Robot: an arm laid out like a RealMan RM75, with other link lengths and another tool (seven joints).
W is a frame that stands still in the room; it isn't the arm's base.
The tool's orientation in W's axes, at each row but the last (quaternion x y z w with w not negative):
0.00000 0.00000 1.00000 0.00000
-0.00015 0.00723 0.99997 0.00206
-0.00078 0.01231 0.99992 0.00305
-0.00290 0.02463 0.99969 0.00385
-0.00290 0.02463 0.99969 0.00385
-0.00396 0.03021 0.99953 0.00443
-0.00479 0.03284 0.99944 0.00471
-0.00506 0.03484 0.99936 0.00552
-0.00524 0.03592 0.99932 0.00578
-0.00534 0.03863 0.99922 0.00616
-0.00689 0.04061 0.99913 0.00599
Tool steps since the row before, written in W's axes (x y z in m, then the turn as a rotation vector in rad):
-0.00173 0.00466 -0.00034 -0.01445 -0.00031 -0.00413
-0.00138 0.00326 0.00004 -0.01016 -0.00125 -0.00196
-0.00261 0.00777 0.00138 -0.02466 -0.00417 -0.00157
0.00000 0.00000 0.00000 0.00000 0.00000 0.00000
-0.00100 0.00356 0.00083 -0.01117 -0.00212 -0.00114
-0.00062 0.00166 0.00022 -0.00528 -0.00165 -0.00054
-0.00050 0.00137 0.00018 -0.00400 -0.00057 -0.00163
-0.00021 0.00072 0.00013 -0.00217 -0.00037 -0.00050
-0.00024 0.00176 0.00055 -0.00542 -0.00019 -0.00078
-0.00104 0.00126 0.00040 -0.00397 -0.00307 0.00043
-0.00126 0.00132 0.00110 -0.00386 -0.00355 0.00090
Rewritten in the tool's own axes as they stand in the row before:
0.00173 -0.00466 -0.00034 0.01445 0.00031 -0.00413
0.00139 -0.00325 0.00009 0.01016 0.00126 -0.00198
0.00265 -0.00772 0.00157 0.02464 0.00428 -0.00164
0.00000 0.00000 0.00000 0.00000 0.00000 0.00000
0.00102 -0.00351 0.00101 0.01116 0.00215 -0.00118
0.00063 -0.00164 0.00032 0.00527 0.00166 -0.00060
0.00051 -0.00135 0.00027 0.00401 0.00050 -0.00163
0.00022 -0.00071 0.00018 0.00217 0.00036 -0.00050
0.00025 -0.00171 0.00068 0.00543 0.00020 -0.00074
0.00105 -0.00121 0.00051 0.00393 0.00314 0.00023
0.00126 -0.00121 0.00122 0.00381 0.00366 0.00066

